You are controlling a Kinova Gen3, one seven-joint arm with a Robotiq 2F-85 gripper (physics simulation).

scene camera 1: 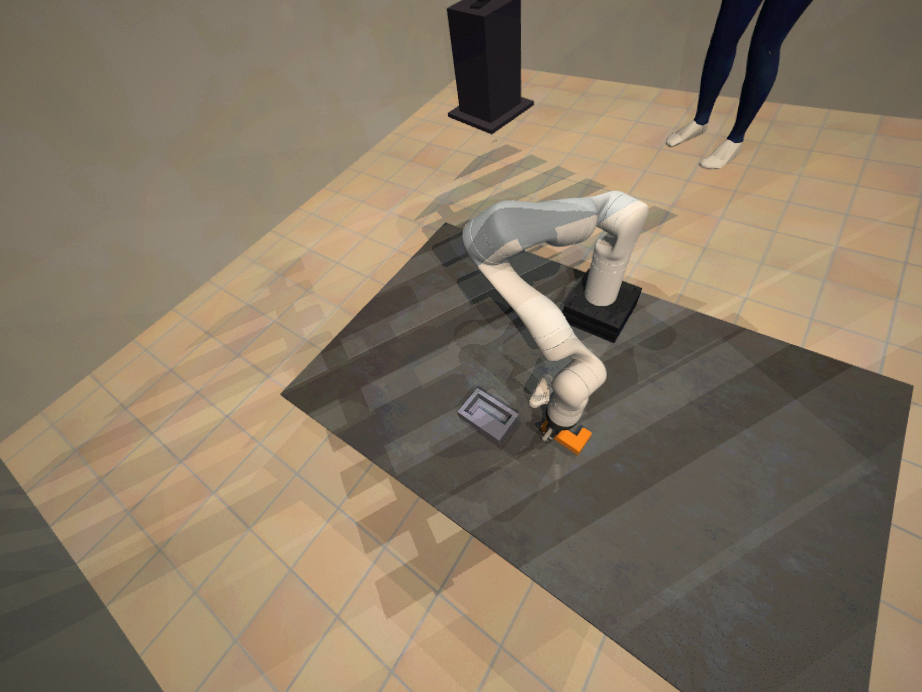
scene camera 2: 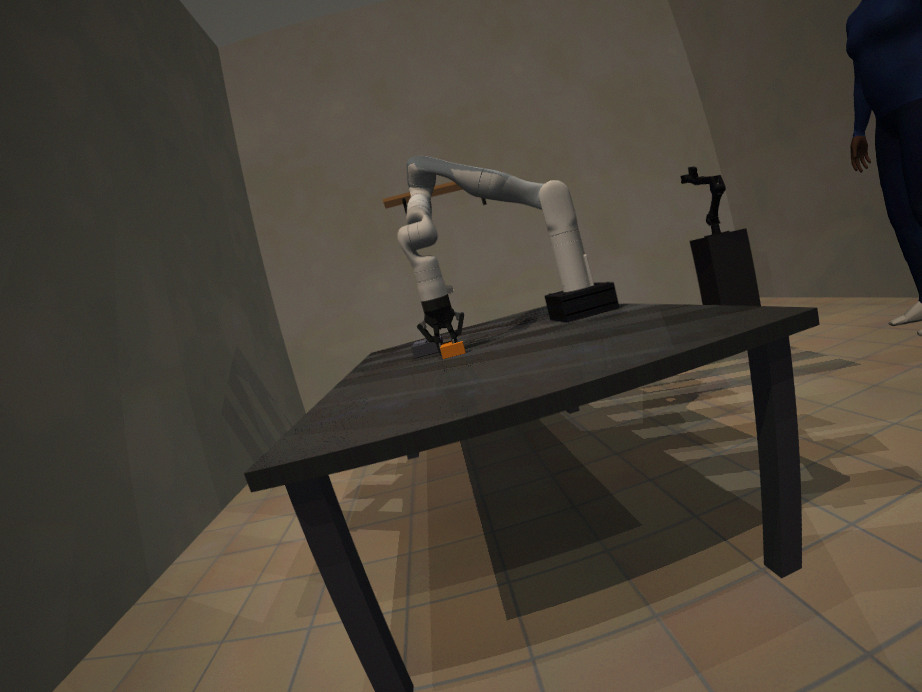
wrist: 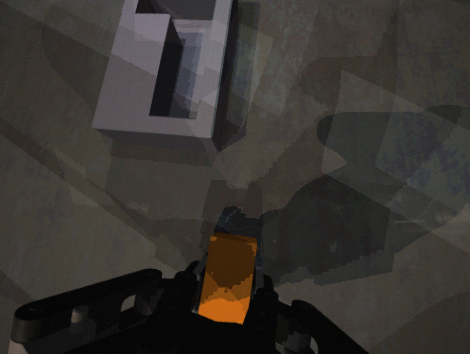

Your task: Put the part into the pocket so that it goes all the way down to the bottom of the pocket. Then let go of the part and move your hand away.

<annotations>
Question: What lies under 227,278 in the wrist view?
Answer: An orange part.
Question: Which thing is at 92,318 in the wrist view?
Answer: My gripper.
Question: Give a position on a grey block with pocket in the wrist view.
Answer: At 166,83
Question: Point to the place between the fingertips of my gripper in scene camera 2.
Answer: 449,353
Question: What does my gripper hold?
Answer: An orange part.
</annotations>
